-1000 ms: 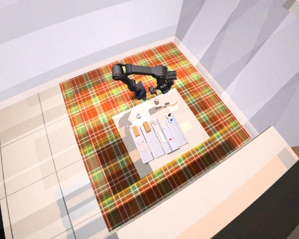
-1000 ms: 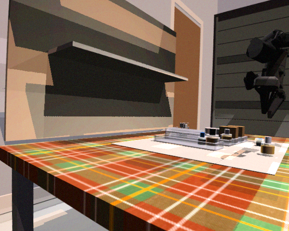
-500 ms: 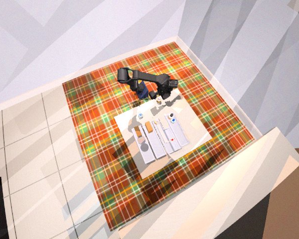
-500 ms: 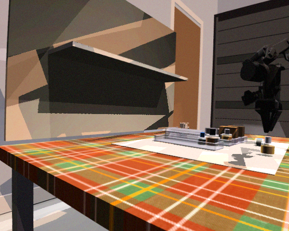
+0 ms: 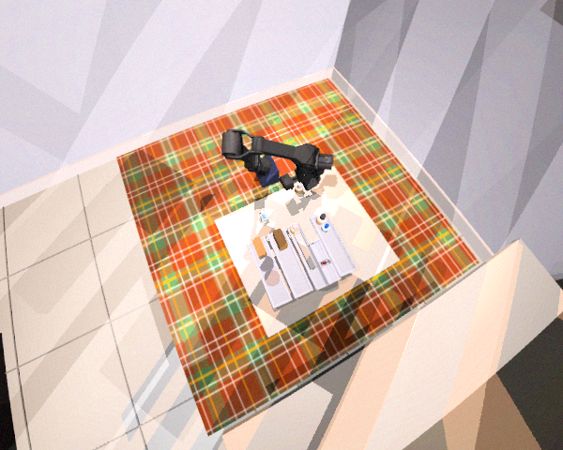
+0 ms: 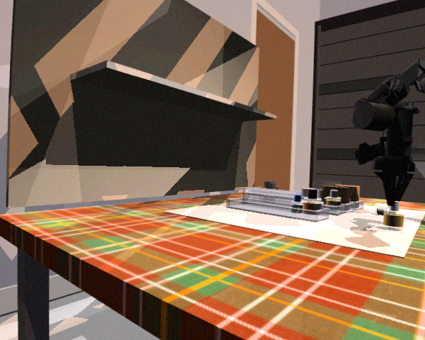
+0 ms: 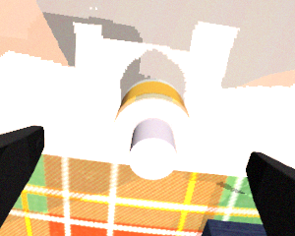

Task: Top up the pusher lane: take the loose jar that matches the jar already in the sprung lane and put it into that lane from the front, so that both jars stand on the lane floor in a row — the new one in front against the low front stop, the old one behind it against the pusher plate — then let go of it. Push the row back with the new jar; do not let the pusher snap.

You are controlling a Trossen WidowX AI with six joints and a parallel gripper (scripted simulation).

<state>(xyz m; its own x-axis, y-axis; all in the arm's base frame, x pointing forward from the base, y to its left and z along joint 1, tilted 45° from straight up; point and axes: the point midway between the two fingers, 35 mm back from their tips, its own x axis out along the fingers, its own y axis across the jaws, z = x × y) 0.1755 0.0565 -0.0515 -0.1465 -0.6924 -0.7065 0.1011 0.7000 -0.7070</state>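
Now: gripper tip 20 mm short of the small loose jar, 210 mm to the left of it and 40 mm above it. Round my gripper tip: lane rack: 300 mm ahead, 130 mm to the right, 40 mm below.
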